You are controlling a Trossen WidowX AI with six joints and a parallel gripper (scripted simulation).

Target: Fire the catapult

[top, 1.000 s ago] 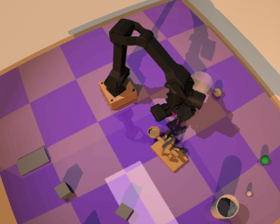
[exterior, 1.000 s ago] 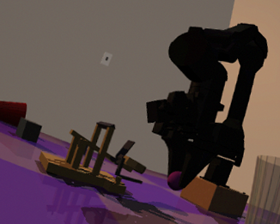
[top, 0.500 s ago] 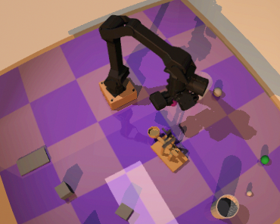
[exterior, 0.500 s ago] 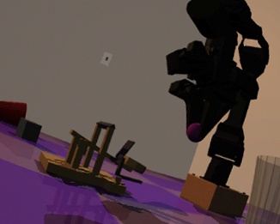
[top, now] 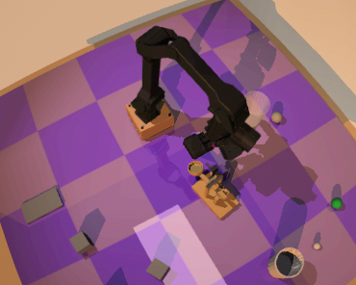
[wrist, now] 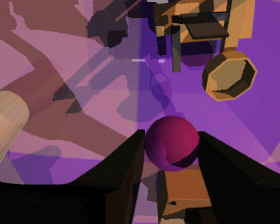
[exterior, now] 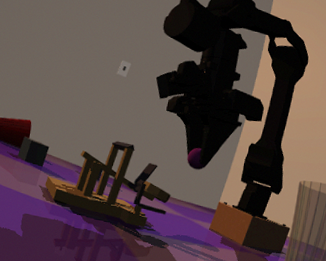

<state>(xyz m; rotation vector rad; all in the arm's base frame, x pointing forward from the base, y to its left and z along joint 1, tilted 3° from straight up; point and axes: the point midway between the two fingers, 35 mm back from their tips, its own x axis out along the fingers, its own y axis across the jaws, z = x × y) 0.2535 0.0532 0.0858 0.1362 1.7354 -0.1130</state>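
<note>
The catapult lies 70 mm ahead of my gripper tip, 60 mm below it and 50 mm to the right of it. Round my gripper tip: white mug 420 mm ahead, 90 mm below, 70 mm to the right; grey ball 300 mm to the left, 90 mm below, 50 mm ahead; purple ball 10 mm above.
</note>
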